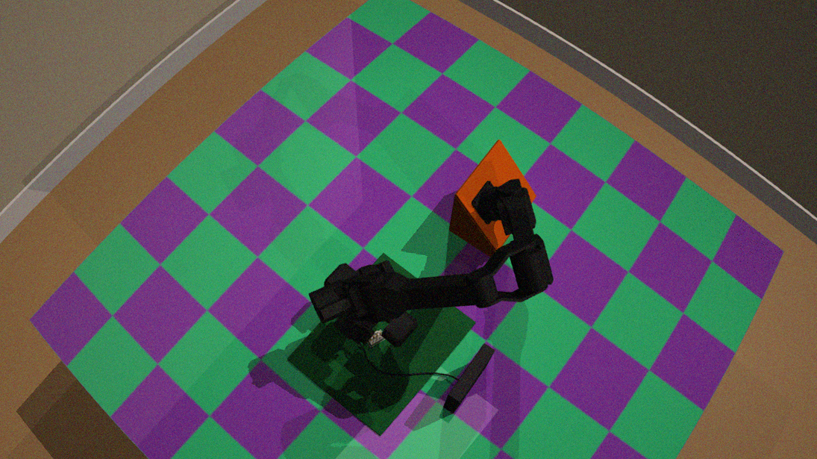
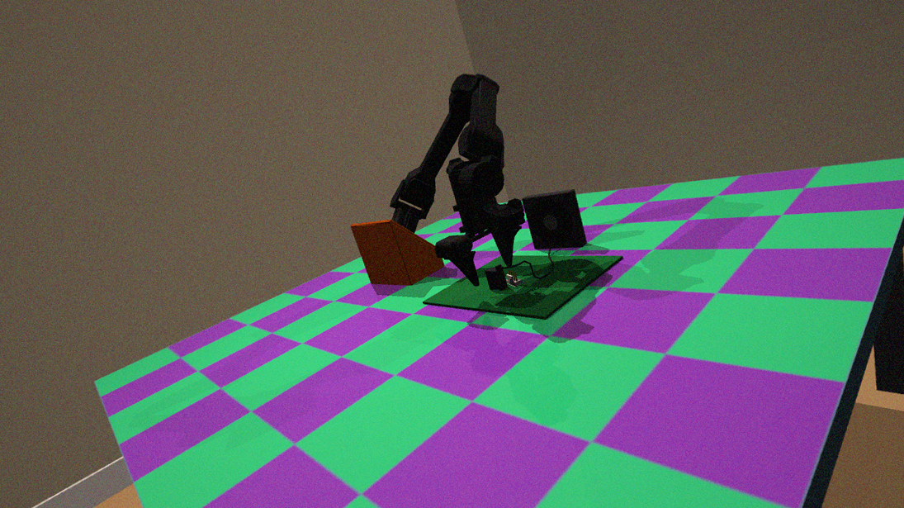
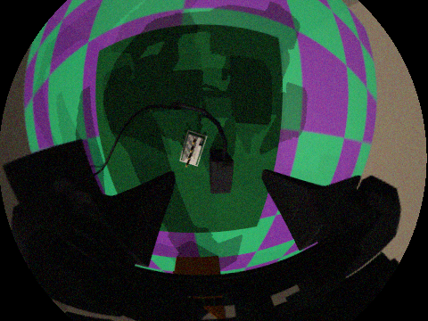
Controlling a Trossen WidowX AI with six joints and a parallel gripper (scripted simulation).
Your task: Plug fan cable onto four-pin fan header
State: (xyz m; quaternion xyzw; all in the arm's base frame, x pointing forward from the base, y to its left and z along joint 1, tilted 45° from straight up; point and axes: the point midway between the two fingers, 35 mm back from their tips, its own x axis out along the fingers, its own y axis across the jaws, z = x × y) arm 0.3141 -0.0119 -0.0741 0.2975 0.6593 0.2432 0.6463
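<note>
The black plug lies 1 cm below my gripper tip. Also, from my gripper tip: white four-pin header: 3 cm to the left, 3 cm below, 2 cm ahead; then black fan: 22 cm to the left, 3 cm above; then dark green board: 4 cm to the left, 4 cm below, 2 cm ahead.
</note>
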